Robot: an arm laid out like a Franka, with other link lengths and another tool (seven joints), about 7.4 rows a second.
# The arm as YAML. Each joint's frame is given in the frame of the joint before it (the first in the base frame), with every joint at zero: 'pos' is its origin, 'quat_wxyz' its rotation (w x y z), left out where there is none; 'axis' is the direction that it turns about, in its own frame. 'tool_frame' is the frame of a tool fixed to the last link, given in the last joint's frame.
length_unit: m
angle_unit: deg
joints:
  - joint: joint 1
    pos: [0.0, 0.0, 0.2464]
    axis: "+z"
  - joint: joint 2
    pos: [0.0, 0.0, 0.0]
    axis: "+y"
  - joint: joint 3
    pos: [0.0, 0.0, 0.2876]
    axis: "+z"
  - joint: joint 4
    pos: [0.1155, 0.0, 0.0]
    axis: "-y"
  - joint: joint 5
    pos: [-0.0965, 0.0, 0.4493]
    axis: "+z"
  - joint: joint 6
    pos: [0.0, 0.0, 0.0]
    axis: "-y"
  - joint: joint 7
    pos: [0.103, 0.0, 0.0]
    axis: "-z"
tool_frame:
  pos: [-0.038, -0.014, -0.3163]
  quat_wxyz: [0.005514, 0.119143, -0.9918, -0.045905]
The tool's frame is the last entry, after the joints.
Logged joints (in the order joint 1, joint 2, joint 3, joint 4, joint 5, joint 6, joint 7), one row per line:
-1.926 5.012 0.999 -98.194 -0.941 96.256 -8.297
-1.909 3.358 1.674 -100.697 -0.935 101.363 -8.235
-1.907 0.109 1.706 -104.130 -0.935 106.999 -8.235
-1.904 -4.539 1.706 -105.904 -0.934 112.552 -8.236
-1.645 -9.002 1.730 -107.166 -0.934 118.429 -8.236
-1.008 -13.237 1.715 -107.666 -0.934 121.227 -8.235
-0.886 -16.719 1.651 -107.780 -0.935 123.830 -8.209
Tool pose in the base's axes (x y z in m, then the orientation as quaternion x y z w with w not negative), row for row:
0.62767 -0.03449 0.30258 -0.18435 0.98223 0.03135 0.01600
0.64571 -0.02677 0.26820 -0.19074 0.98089 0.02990 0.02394
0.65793 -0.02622 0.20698 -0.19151 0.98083 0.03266 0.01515
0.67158 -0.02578 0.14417 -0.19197 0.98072 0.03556 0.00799
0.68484 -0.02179 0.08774 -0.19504 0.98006 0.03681 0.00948
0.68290 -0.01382 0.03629 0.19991 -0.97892 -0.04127 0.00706
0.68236 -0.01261 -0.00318 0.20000 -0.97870 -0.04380 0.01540
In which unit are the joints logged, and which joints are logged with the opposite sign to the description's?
The joints are logged in degrees. Opposite sign: joint 2.
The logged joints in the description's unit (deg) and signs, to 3 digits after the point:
-1.926 -5.012 0.999 -98.194 -0.941 96.256 -8.297
-1.909 -3.358 1.674 -100.697 -0.935 101.363 -8.235
-1.907 -0.109 1.706 -104.130 -0.935 106.999 -8.235
-1.904 4.539 1.706 -105.904 -0.934 112.552 -8.236
-1.645 9.002 1.730 -107.166 -0.934 118.429 -8.236
-1.008 13.237 1.715 -107.666 -0.934 121.227 -8.235
-0.886 16.719 1.651 -107.780 -0.935 123.830 -8.209

